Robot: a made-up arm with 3 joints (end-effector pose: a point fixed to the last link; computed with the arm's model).
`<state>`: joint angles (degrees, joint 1 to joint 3).
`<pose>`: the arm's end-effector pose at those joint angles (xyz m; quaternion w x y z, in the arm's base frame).
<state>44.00 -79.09 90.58</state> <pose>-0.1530 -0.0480 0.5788 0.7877 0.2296 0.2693 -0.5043</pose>
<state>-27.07 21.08 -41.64</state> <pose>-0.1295 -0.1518 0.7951 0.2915 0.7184 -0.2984 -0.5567</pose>
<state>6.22 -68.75 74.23</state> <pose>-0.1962 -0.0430 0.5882 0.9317 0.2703 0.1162 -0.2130</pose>
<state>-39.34 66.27 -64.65</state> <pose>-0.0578 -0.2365 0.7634 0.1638 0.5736 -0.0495 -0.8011</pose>
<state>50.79 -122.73 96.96</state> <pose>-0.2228 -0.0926 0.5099 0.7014 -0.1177 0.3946 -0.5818</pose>
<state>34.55 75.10 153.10</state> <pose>-0.2922 -0.2733 0.7161 0.2861 0.7933 0.0700 0.5328</pose>
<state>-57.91 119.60 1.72</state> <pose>0.0105 -0.2521 0.7173 0.0665 -0.6401 -0.5839 0.4950</pose>
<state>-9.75 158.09 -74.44</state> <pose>-0.0894 -0.2836 0.5413 0.2826 -0.1521 -0.5009 0.8038</pose>
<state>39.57 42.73 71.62</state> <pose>-0.2048 -0.1987 0.8122 0.2490 0.9433 -0.0975 -0.1968</pose>
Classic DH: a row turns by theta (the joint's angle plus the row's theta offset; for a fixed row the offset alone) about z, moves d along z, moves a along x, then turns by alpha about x. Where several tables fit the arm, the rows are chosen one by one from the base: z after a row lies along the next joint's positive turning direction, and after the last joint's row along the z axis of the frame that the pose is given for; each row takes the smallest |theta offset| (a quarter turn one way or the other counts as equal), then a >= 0, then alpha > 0; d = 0 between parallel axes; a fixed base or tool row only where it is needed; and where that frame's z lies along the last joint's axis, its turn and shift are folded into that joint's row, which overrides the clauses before.
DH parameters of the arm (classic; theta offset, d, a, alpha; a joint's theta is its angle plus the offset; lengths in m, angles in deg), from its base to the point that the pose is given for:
base (fixed): -13.62 -0.0147 -0.1315 -163.62
joint 1: 76.91 -0.6959 0.0471 86.19
joint 2: -15.96 0.0049 -0.0629 90.38
joint 3: 23.51 0.119 -0.03 101.38
tool (fixed): -20.4 -0.0499 0 0

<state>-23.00 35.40 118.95</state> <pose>-0.2139 -0.2379 0.7814 0.3570 0.6673 0.5058 0.4140</pose>
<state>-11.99 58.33 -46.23</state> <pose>-0.0979 -0.2619 0.7744 0.0329 0.6315 -0.1495 -0.7601</pose>
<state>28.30 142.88 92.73</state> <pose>-0.3106 -0.3115 0.6007 0.4048 -0.8293 0.1683 -0.3465</pose>
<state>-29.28 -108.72 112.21</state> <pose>-0.2258 -0.1382 0.5185 0.9444 -0.2060 0.2512 -0.0503</pose>
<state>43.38 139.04 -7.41</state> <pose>-0.2890 -0.3394 0.6092 0.6838 -0.6475 -0.0214 0.3357</pose>
